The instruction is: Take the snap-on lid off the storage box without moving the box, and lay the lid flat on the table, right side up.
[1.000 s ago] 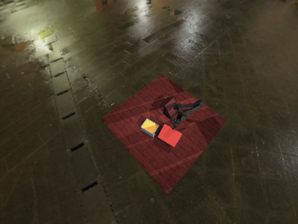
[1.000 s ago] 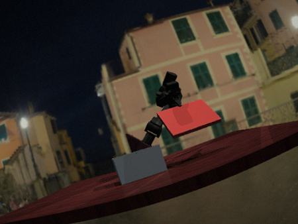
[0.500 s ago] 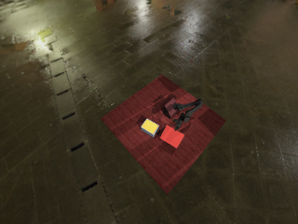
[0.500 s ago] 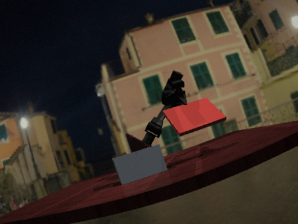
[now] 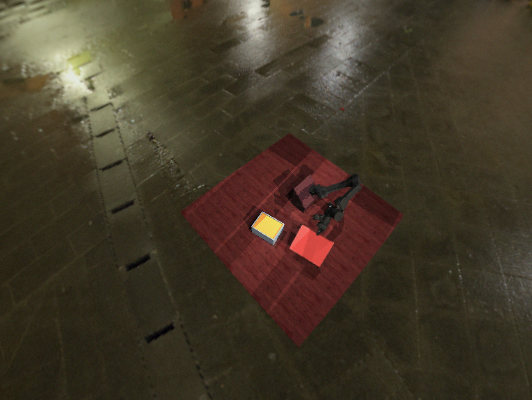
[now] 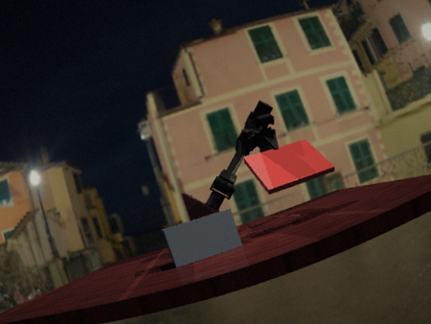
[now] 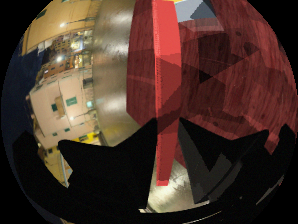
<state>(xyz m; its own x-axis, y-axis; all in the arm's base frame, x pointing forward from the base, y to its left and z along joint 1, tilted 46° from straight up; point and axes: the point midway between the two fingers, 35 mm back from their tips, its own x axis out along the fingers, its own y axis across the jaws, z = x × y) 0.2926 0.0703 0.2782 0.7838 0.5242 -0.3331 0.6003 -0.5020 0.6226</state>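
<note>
Right now the red lid is 60 mm ahead of my gripper tip, 50 mm below it and 10 mm to the left of it. Also, from my gripper tip: grey storage box 320 mm to the right, 180 mm below, 120 mm ahead.
</note>
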